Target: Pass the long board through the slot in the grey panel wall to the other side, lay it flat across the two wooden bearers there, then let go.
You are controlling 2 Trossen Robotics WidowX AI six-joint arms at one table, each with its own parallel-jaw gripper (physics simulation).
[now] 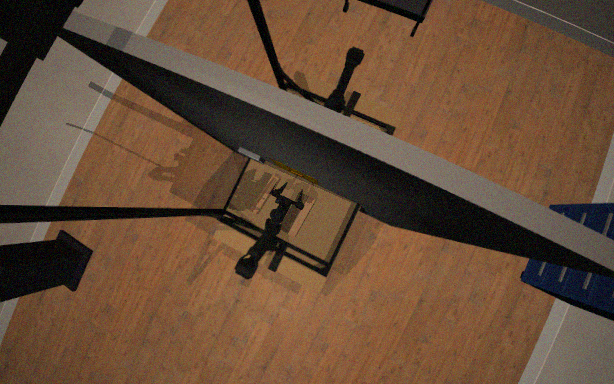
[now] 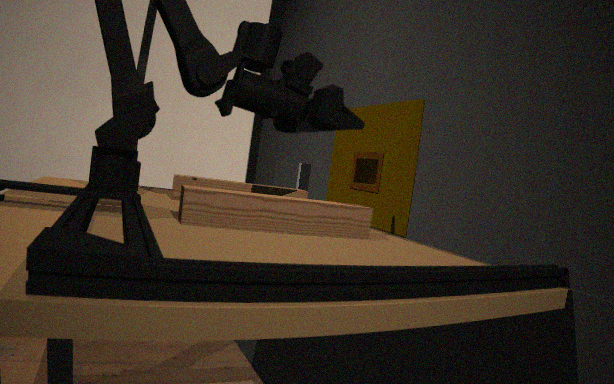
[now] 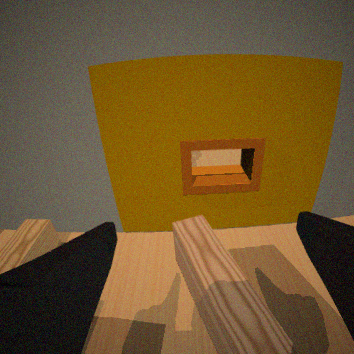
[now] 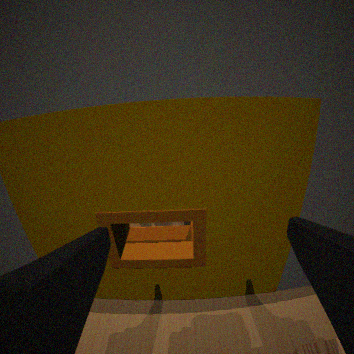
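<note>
The grey panel wall carries a yellow plate with an orange-framed slot. Nothing shows in the slot's opening. On the right arm's side a near bearer and a far bearer lie apart. My right gripper is open above them, facing the wall. My left gripper is open above a wooden bar; another bar lies left. I cannot tell which is the long board.
A table bears the right arm and bearers. A pale upright piece stands by the wall. A dark rail runs along the table's near edge. The left arm shows beyond the wall.
</note>
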